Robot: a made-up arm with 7 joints. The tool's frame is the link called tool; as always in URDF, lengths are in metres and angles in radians. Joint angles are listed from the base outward.
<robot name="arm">
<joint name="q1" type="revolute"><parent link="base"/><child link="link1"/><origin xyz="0.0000 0.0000 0.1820" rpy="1.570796 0.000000 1.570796"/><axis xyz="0 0 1"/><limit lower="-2.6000" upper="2.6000"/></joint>
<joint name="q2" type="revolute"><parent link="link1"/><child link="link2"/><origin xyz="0.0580 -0.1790 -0.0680" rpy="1.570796 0.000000 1.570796"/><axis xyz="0 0 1"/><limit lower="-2.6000" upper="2.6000"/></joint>
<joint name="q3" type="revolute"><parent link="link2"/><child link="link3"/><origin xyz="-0.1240 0.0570 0.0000" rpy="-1.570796 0.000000 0.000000"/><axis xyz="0 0 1"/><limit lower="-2.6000" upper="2.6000"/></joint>
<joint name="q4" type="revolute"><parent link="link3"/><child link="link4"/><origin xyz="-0.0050 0.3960 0.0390" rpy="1.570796 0.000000 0.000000"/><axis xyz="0 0 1"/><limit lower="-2.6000" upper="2.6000"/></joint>
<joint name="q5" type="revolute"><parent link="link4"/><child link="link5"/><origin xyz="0.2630 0.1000 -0.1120" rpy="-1.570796 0.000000 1.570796"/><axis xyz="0 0 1"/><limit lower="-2.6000" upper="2.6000"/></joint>
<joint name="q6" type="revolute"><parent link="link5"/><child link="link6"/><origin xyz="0.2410 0.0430 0.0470" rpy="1.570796 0.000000 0.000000"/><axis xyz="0 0 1"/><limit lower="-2.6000" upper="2.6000"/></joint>
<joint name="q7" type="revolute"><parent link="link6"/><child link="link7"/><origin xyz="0.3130 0.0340 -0.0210" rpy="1.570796 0.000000 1.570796"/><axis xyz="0 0 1"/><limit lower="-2.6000" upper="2.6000"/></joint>
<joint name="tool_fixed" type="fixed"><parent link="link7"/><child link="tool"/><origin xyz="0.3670 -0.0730 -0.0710" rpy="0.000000 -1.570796 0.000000"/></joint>
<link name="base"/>
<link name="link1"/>
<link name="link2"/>
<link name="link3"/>
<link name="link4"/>
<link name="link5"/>
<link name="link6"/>
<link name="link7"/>
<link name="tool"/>
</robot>
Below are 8 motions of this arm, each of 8 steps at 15 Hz.
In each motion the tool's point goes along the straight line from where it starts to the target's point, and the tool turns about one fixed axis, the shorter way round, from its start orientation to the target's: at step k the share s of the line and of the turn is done. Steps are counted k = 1, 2, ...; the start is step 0. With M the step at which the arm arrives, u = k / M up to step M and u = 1 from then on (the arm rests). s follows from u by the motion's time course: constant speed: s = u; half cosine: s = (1 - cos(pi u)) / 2; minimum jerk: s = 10 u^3 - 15 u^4 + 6 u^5.
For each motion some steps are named. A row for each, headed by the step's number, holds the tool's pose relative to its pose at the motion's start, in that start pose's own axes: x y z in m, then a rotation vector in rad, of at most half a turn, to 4 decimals.
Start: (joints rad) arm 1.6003 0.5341 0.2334 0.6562 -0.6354 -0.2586 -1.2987
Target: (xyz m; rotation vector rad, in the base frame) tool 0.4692 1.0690 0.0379 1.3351 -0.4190 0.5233
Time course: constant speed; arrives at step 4
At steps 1, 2, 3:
1: 0.0541 0.0131 0.0387 0.0581 -0.0835 -0.0711
2: 0.1081 0.0263 0.0775 0.1162 -0.1671 -0.1422
3: 0.1622 0.0394 0.1162 0.1743 -0.2506 -0.2133

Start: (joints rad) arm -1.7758 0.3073 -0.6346 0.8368 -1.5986 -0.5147 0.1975
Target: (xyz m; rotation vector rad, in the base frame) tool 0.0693 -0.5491 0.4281 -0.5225 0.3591 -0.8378
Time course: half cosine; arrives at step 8
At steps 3, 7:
3: -0.0535 -0.0489 0.0211 0.2139 -0.1868 -0.2052
7: -0.1669 -0.1524 0.0659 0.6666 -0.5823 -0.6396

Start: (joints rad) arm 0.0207 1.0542 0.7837 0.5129 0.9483 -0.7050 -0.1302
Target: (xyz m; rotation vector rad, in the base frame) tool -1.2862 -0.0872 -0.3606 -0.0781 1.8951 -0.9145
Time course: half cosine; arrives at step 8
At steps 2, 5, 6, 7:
2: -0.1278 -0.0113 -0.0570 -0.0025 0.1096 -0.0060
5: -0.6035 -0.0532 -0.2690 -0.0116 0.5174 -0.0281
6: -0.7450 -0.0657 -0.3322 -0.0144 0.6388 -0.0347
7: -0.8397 -0.0740 -0.3744 -0.0162 0.7200 -0.0391

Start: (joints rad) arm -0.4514 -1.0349 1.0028 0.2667 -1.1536 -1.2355 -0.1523
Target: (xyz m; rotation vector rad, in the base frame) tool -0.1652 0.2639 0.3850 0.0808 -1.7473 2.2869
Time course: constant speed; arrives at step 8
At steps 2, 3, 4, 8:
2: -0.0018 0.1252 -0.0394 0.0465 0.1258 0.2117
3: -0.0027 0.1878 -0.0591 0.0698 0.1887 0.3176
4: -0.0036 0.2504 -0.0788 0.0931 0.2516 0.4234
8: -0.0072 0.5008 -0.1576 0.1862 0.5031 0.8469

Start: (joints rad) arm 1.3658 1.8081 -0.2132 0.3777 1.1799 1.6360 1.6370
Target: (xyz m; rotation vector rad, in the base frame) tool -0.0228 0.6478 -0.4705 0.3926 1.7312 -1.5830
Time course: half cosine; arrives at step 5
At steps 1, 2, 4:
1: -0.0350 0.0040 0.0097 0.0231 0.0261 0.0718
2: -0.1266 0.0144 0.0352 0.0836 0.0945 0.2598
4: -0.3313 0.0376 0.0921 0.2188 0.2475 0.6802

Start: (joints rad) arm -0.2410 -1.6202 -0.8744 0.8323 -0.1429 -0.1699 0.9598
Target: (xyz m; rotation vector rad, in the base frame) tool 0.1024 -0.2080 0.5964 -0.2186 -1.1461 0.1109
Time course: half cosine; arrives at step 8
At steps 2, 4, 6, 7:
2: -0.0060 0.0248 0.0040 -0.0391 -0.0069 0.0550
4: -0.0204 0.0848 0.0135 -0.1334 -0.0234 0.1879
6: -0.0348 0.1448 0.0230 -0.2278 -0.0400 0.3208
7: -0.0392 0.1632 0.0260 -0.2567 -0.0451 0.3615

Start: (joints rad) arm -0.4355 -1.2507 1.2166 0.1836 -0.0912 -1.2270 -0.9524
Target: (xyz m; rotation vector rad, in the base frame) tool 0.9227 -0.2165 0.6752 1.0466 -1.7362 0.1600
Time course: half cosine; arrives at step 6
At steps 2, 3, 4, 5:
2: -0.0051 0.0253 0.0109 0.1323 0.0084 -0.0319
3: -0.0101 0.0507 0.0217 0.2646 0.0169 -0.0638
4: -0.0152 0.0760 0.0326 0.3969 0.0253 -0.0957
5: -0.0188 0.0945 0.0405 0.4937 0.0314 -0.1191

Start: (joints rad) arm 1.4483 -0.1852 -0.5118 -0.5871 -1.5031 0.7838 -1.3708
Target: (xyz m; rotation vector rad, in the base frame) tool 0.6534 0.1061 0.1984 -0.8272 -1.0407 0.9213
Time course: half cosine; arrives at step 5
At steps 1, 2, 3, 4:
1: 0.0283 0.0160 -0.0012 0.0508 -0.0372 -0.0051
2: 0.1025 0.0578 -0.0043 0.1837 -0.1347 -0.0183
3: 0.1943 0.1095 -0.0081 0.3480 -0.2551 -0.0346
4: 0.2685 0.1513 -0.0112 0.4809 -0.3525 -0.0479

